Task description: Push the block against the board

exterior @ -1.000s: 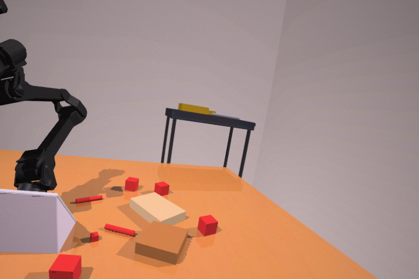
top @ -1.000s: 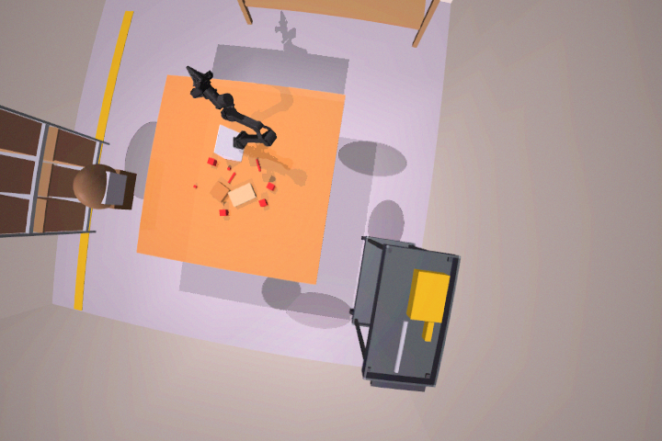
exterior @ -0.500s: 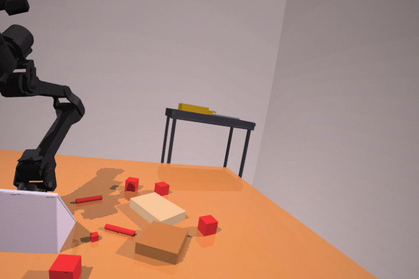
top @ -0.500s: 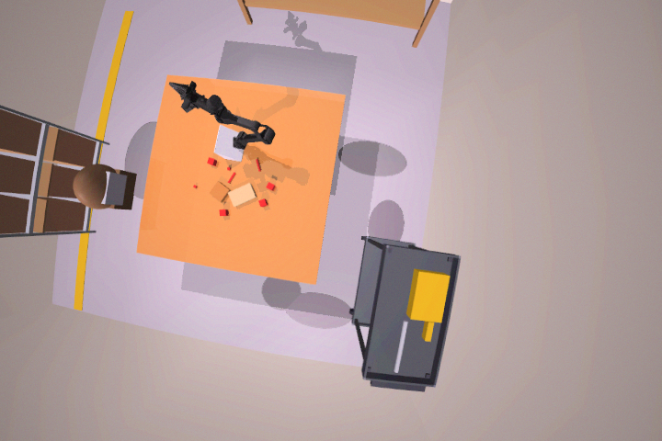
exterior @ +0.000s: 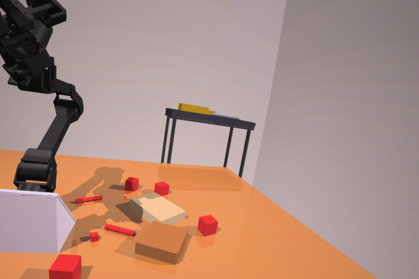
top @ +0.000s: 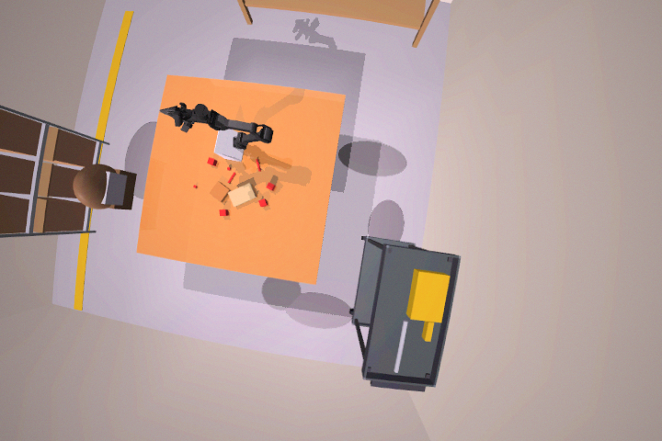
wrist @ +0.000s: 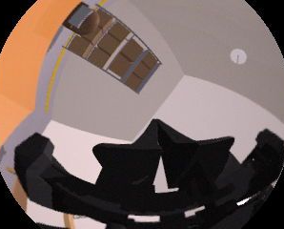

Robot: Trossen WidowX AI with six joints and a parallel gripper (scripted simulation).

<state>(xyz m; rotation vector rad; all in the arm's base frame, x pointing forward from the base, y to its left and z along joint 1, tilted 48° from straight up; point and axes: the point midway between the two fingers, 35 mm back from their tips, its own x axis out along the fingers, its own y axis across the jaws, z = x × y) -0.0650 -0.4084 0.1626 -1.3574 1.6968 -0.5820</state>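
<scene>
My gripper tip is 460 mm above the pale board, 330 mm short of it and 230 mm to the right of it. Round my gripper tip: brown square block (460 mm below, 320 mm ahead, 70 mm to the left).
</scene>
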